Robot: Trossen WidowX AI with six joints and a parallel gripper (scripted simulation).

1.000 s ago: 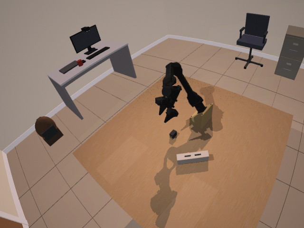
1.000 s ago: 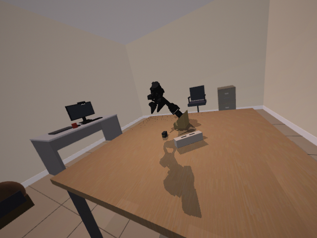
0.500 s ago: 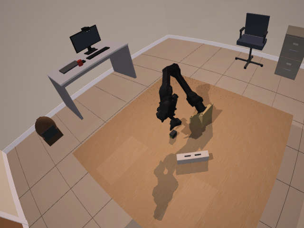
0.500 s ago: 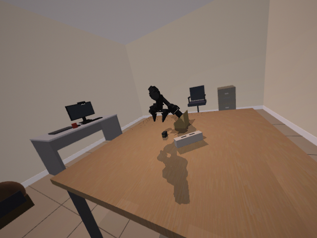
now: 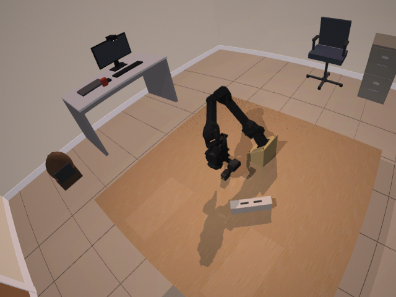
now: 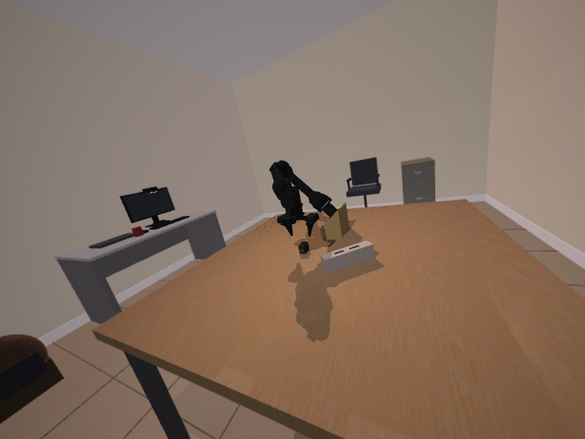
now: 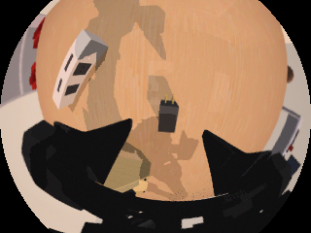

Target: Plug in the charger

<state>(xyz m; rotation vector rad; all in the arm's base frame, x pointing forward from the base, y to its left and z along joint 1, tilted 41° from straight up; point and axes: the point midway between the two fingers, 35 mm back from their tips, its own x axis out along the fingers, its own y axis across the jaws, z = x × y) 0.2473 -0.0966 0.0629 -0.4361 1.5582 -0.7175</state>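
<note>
Now: the two-prong charger 6 cm below my gripper tip and 1 cm ahead of it.
</note>
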